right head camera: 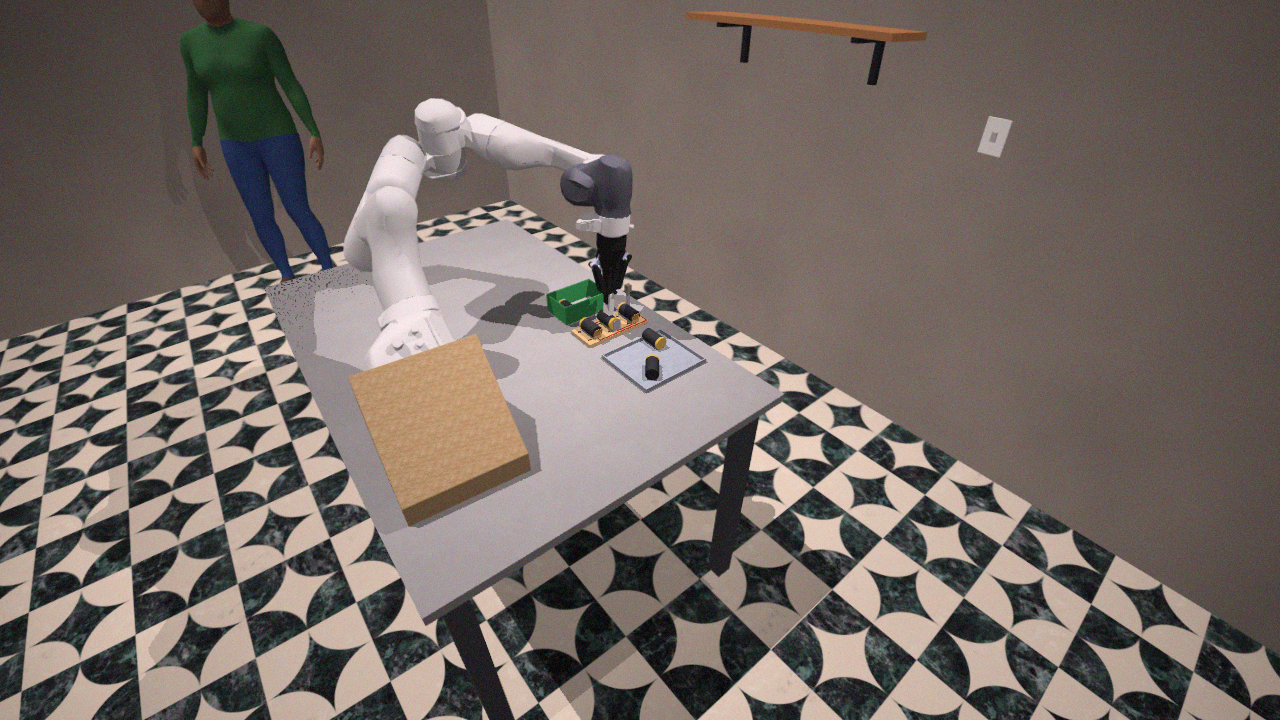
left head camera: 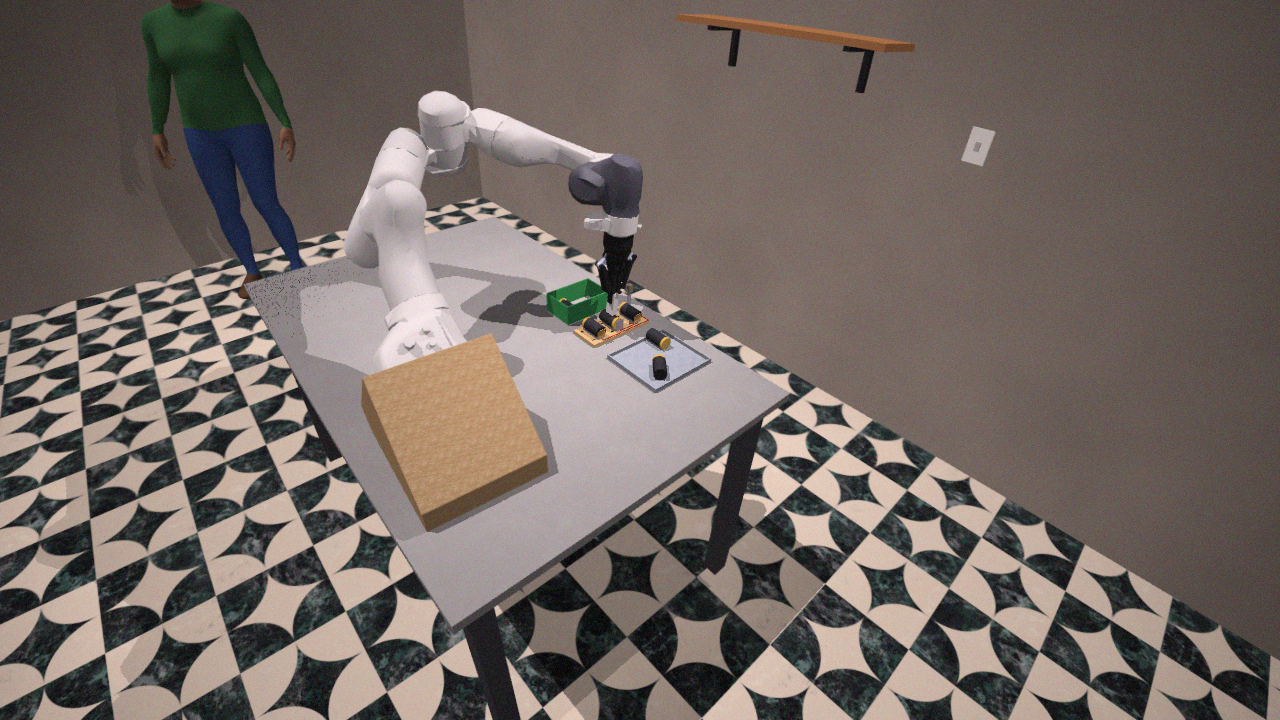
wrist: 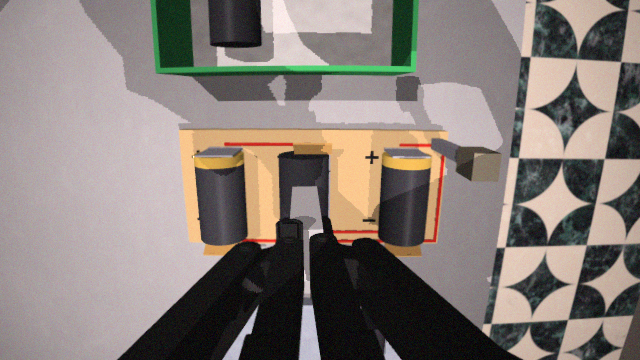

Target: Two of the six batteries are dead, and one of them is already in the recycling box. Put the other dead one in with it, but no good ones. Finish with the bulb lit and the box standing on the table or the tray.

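My gripper (left head camera: 613, 300) (right head camera: 608, 300) (wrist: 304, 206) is shut and empty, its pale fingertips above the middle battery (wrist: 303, 169). The wooden holder (wrist: 350, 150) (left head camera: 597, 342) also bears a left battery (wrist: 222, 205) and a right battery (wrist: 405, 205), yellow ends towards the box. The middle one has its black end that way; the fingers hide its other end in the wrist view. The green box (wrist: 285, 69) (left head camera: 583, 313) stands upright on the table with a black battery (wrist: 235, 22) inside. Two batteries (left head camera: 658, 339) (left head camera: 659, 367) lie at the tray (left head camera: 626, 362). No bulb glow is distinguishable.
A grey-brown block (wrist: 478, 164) on a stalk stands at the holder's right end in the wrist view; I cannot tell if it is the bulb. A big tan block (left head camera: 456, 420) (right head camera: 438, 420) lies near the arm's base. The table edge is right of the holder.
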